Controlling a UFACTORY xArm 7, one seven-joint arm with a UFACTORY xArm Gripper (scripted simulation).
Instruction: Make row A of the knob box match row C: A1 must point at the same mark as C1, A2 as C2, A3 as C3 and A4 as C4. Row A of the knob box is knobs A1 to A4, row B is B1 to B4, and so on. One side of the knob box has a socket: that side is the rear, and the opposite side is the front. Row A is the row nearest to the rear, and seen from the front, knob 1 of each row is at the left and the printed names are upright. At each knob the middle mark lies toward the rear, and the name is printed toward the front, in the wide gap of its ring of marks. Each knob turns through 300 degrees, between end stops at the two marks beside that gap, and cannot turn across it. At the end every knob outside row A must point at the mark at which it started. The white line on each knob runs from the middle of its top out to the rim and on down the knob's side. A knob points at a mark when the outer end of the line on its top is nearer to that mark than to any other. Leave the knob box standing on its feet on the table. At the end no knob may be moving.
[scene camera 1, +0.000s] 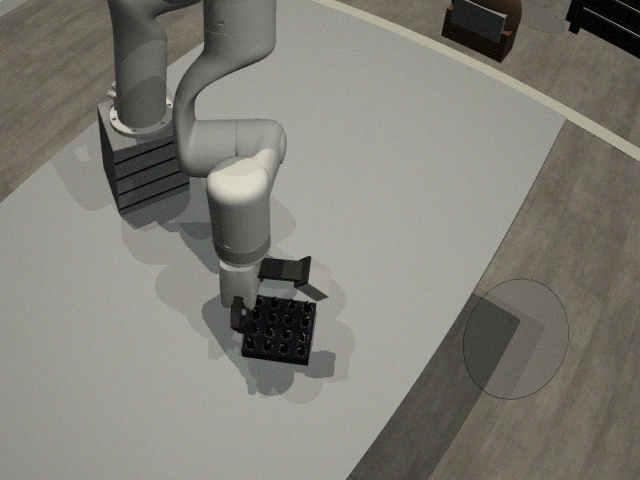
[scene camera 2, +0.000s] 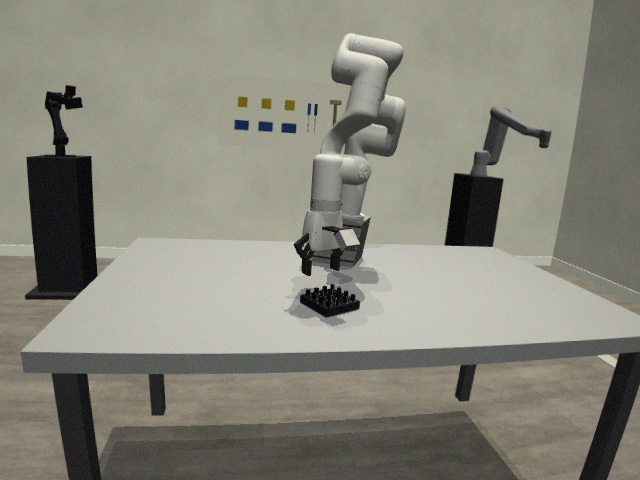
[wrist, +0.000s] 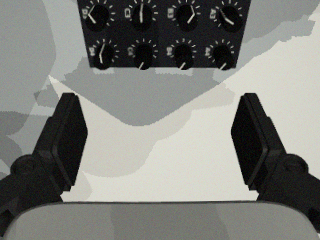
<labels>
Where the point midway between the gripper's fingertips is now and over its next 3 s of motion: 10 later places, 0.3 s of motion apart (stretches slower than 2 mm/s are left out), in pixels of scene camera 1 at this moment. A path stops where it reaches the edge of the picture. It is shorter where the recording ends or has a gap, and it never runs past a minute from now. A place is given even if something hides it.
My gripper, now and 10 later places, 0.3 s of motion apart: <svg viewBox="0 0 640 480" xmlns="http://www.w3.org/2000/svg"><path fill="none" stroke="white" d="M248 304L249 304L254 307L258 309L263 311L268 313L272 315L278 318L283 320L289 323L294 326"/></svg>
</labels>
